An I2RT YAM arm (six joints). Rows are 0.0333 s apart.
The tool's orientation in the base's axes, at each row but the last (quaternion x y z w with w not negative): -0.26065 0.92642 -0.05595 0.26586; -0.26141 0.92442 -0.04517 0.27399; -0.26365 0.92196 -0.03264 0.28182; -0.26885 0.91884 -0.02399 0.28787; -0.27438 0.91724 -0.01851 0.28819; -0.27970 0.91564 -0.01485 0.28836; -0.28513 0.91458 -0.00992 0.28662; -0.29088 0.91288 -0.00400 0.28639; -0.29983 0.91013 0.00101 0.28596
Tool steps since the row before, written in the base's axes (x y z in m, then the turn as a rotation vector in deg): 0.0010 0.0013 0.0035 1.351 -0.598 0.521; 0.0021 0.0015 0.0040 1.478 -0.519 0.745; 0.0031 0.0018 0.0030 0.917 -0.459 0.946; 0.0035 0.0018 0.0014 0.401 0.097 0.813; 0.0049 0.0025 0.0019 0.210 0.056 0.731; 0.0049 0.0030 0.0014 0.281 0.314 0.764; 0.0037 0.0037 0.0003 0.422 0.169 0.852; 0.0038 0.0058 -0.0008 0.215 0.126 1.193; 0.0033 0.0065 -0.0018 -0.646 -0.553 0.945
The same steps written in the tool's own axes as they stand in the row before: -0.0030 -0.0002 -0.0024 -0.911 -1.251 0.240; -0.0042 -0.0006 -0.0022 -1.150 -1.293 0.122; -0.0046 -0.0005 -0.0007 -0.888 -1.021 -0.342; -0.0041 -0.0004 0.0009 -0.745 -0.271 -0.449; -0.0056 -0.0007 0.0014 -0.551 -0.196 -0.489; -0.0056 -0.0002 0.0019 -0.751 -0.021 -0.444; -0.0046 0.0011 0.0022 -0.815 -0.231 -0.464; -0.0052 0.0029 0.0036 -0.832 -0.216 -0.864; -0.0048 0.0038 0.0043 0.233 -0.261 -1.222
